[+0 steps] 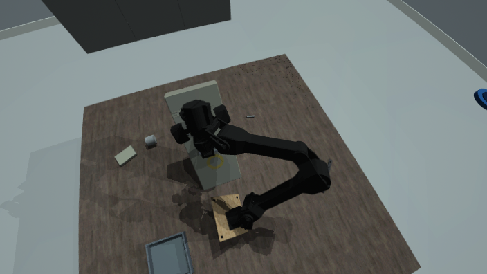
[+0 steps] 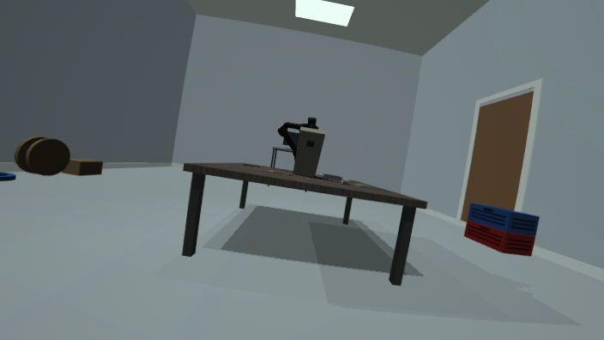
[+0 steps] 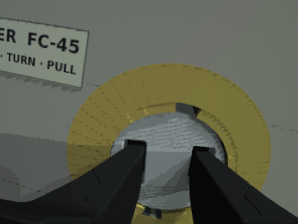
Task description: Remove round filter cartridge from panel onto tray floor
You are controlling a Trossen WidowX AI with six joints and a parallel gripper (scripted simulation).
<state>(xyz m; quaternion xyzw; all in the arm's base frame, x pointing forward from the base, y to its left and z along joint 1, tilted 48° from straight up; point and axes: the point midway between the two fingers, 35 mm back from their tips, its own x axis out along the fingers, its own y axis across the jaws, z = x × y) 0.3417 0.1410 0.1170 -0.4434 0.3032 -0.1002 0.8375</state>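
Now: the round filter cartridge 10 mm below my gripper tip and 10 mm ahead of it. Also, from my gripper tip: grey tray 420 mm behind, 270 mm to the left, 260 mm below; then beige block 420 mm to the left, 260 mm below, 70 mm ahead; then small pin 270 mm below, 240 mm to the right, 100 mm ahead.
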